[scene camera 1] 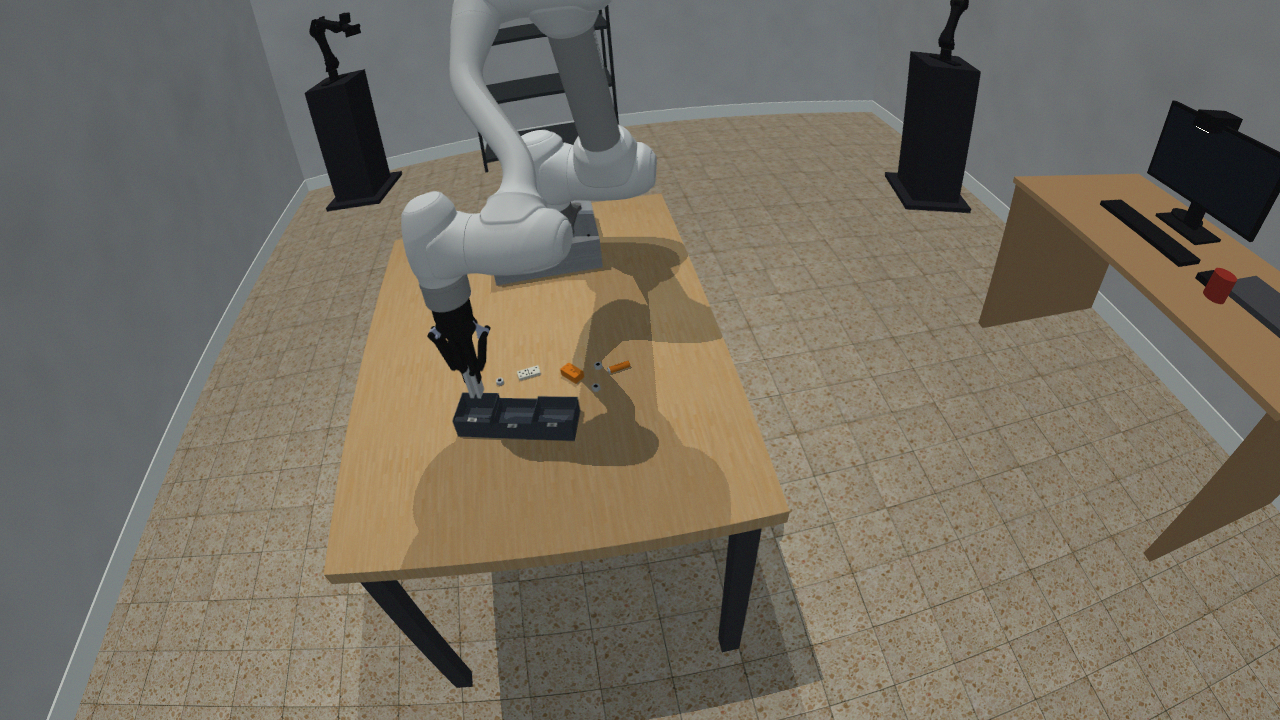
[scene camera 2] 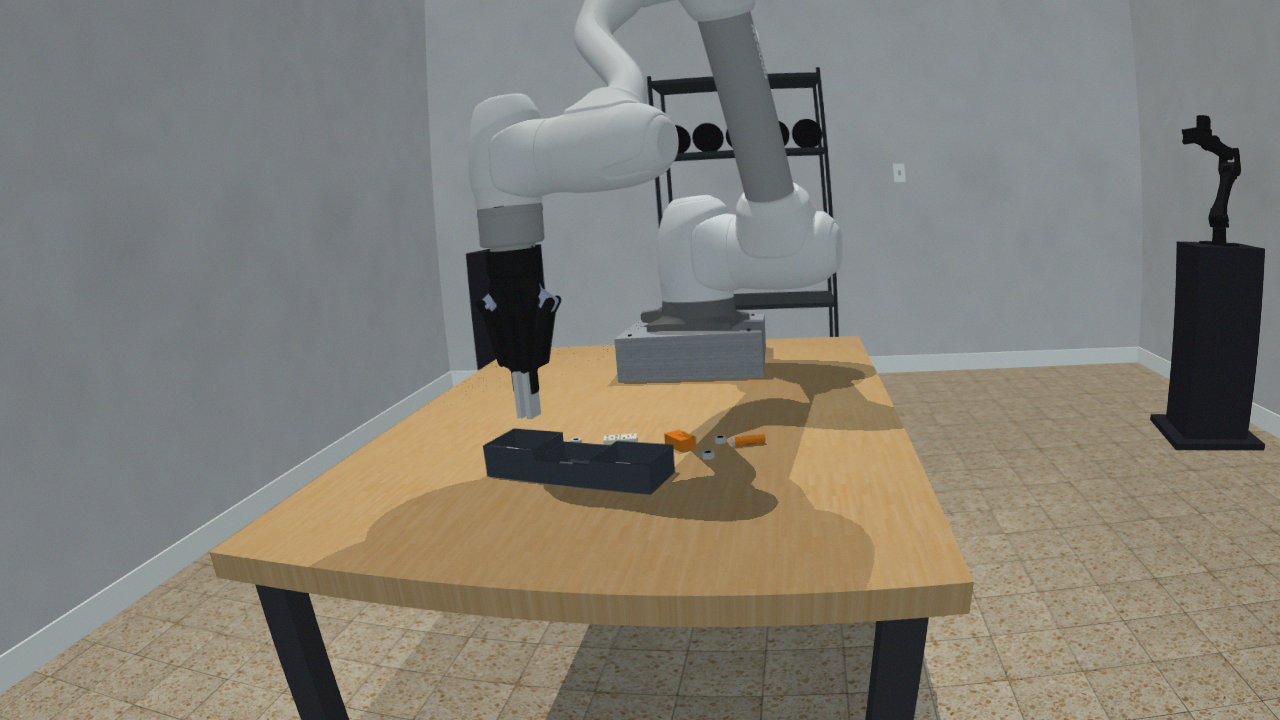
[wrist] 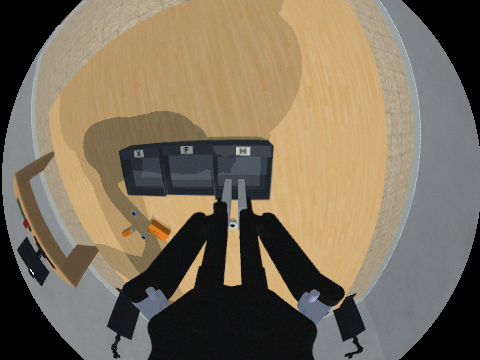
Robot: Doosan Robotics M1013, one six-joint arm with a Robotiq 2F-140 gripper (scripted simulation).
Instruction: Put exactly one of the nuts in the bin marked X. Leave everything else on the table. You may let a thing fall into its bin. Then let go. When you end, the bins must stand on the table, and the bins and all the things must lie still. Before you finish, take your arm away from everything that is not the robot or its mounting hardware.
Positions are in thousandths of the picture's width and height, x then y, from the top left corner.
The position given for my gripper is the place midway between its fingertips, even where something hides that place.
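My gripper is visible in scene camera 1 (373,547), in the wrist view (489,526) and in scene camera 2 (414,578).
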